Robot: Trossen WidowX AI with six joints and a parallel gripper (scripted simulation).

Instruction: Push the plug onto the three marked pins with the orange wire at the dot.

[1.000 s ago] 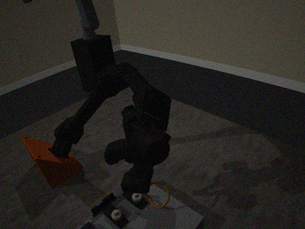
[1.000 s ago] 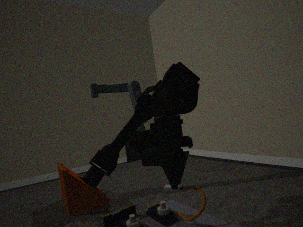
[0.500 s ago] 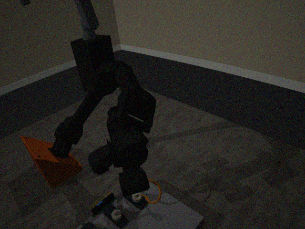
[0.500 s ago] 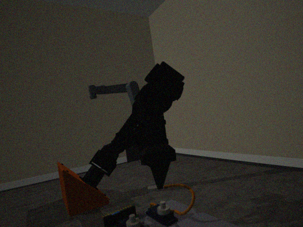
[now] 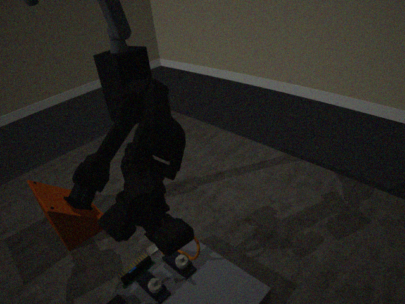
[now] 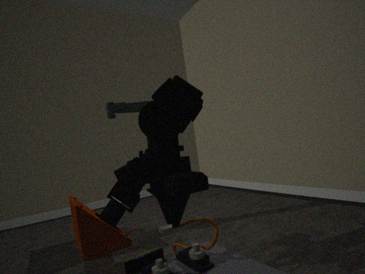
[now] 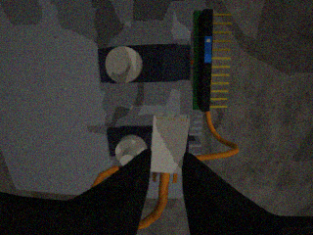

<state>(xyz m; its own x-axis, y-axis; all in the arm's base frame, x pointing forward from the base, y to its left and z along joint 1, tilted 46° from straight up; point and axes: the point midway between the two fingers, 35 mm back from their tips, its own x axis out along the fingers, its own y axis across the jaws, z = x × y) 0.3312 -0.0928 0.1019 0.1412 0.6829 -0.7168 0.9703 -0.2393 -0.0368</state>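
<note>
Now: the blue band 4 cm behind my gripper tip, 6 cm to the right of it and 5 cm below it. From my gripper tip the other things lie so: servo: 1 cm ahead, 5 cm to the right, 7 cm below; then grey holder plate: 12 cm ahead, 6 cm to the right, 10 cm below; then black header: 4 cm behind, 5 cm to the right, 6 cm below.
</note>
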